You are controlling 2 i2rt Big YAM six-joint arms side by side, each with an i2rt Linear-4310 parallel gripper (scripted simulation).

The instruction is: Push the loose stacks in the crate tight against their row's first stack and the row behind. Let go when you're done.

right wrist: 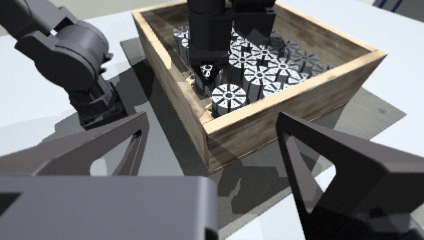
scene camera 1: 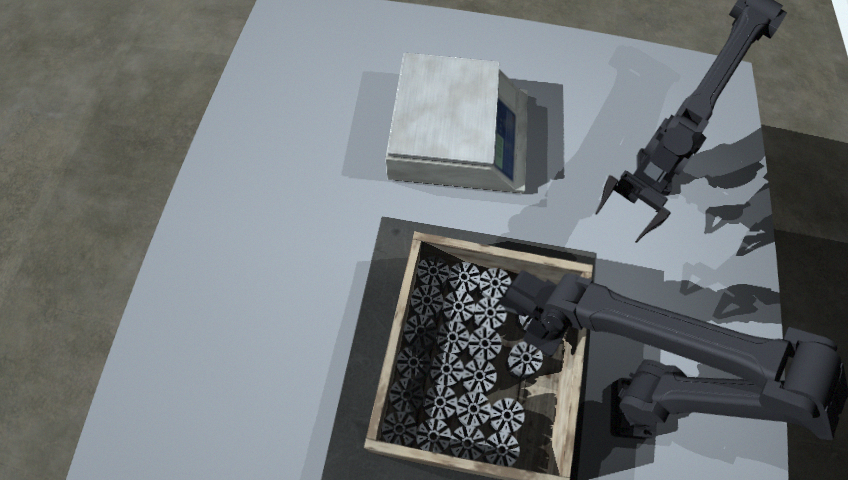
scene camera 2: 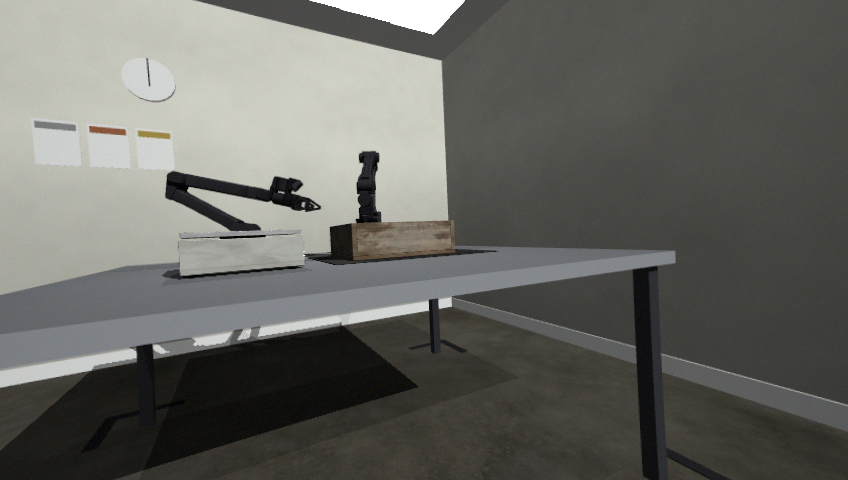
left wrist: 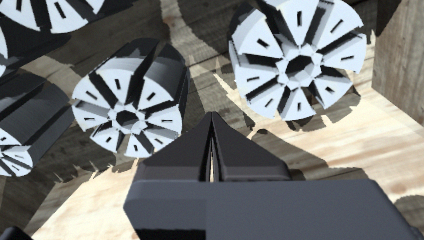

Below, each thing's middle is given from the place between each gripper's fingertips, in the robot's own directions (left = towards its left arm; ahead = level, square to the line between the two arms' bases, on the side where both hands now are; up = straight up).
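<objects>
My left gripper is 30 mm above the wooden crate [scene camera 1: 452,251], 110 mm short of it and 70 mm to the right of it.
The wooden crate is 19 cm below my right hand [scene camera 1: 616,227], and also 20 cm ahead of it and 29 cm to the left of it. Going by its middle, the wooden crate is nearer to my left gripper than to my right hand.
</objects>
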